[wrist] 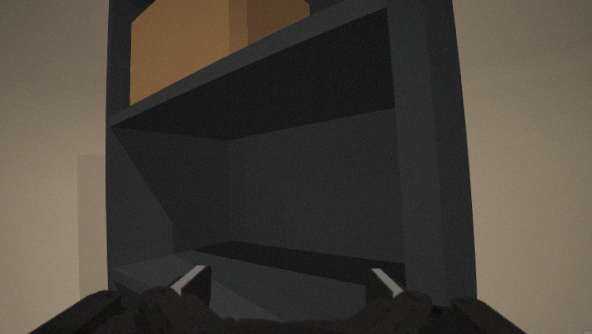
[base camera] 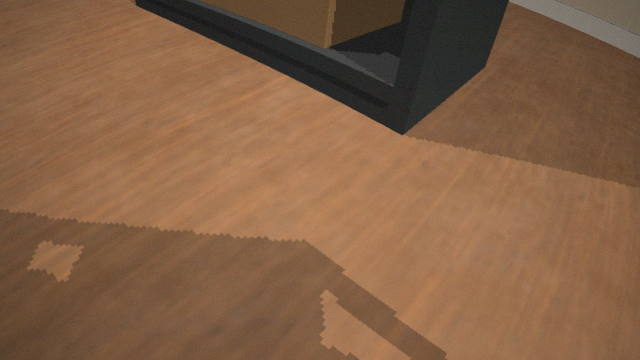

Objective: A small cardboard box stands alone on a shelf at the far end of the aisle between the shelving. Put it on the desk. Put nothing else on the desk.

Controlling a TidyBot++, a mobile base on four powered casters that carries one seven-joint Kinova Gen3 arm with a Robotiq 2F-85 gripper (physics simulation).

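Frame: origin at the arm's base, x left, y back, z up, level; metres.
Seen in the pictures: gripper, fingertip midpoint: (wrist: pixel 288 285).
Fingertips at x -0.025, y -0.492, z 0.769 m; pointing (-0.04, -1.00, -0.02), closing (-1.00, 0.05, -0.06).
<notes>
A point is followed by its place in that frame.
My gripper (wrist: pixel 288 285) @(x -0.026, y -0.492, z 0.769 m) is open and empty at the bottom of the wrist view, in front of a dark shelving unit (wrist: pixel 417 150) @(x -0.166, y -0.610, z 0.852 m) (base camera: pixel 445 65) @(x -0.251, y -0.684, z -0.296 m). A large cardboard box (wrist: pixel 185 55) @(x 0.177, y -0.923, z 1.116 m) stands on the upper shelf of that unit, its top cut off by the view. Another large cardboard box (base camera: pixel 280 20) @(x 0.046, y -0.814, z -0.298 m) shows in part on the unit's lowest shelf in the base camera view. I cannot tell that either is the small box of the task. The desk does not show in these views.
The unit's middle compartment, between two shelf boards, holds no box where it shows. The unit's near bottom corner stands on the wooden floor (base camera: pixel 280 165) @(x 0.015, y -0.499, z -0.397 m). A beige wall (wrist: pixel 530 150) @(x -1.298, y -1.589, z 0.932 m) is behind it, with a pale baseboard (base camera: pixel 590 25) @(x -1.276, y -1.590, z -0.355 m) at the upper right.
</notes>
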